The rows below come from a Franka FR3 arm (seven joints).
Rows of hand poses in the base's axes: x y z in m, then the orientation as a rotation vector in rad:
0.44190 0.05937 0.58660 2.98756 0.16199 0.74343
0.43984 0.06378 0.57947 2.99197 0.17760 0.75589
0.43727 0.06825 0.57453 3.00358 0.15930 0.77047
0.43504 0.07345 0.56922 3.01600 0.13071 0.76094
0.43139 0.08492 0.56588 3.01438 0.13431 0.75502
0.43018 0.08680 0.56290 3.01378 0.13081 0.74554
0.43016 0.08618 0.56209 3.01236 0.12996 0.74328
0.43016 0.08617 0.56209 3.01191 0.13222 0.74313
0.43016 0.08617 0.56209 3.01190 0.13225 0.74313
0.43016 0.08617 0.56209 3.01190 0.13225 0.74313
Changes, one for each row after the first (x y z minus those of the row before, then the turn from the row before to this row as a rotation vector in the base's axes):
-0.00206 0.00441 -0.00713 0.00583 -0.00640 0.01180
-0.00257 0.00447 -0.00494 0.01678 -0.00677 -0.00827
-0.00223 0.00520 -0.00531 0.01236 0.00799 -0.01624
-0.00365 0.01147 -0.00334 -0.00348 0.00335 0.00154
-0.00121 0.00188 -0.00298 -0.00262 0.00565 -0.00299
-0.00002 -0.00062 -0.00081 -0.00182 0.00110 -0.00098
0.00000 -0.00001 0.00000 -0.00072 0.00004 0.00133
0.00000 0.00000 0.00000 -0.00001 0.00000 0.00002
0.00000 0.00000 0.00000 0.00000 0.00000 0.00000

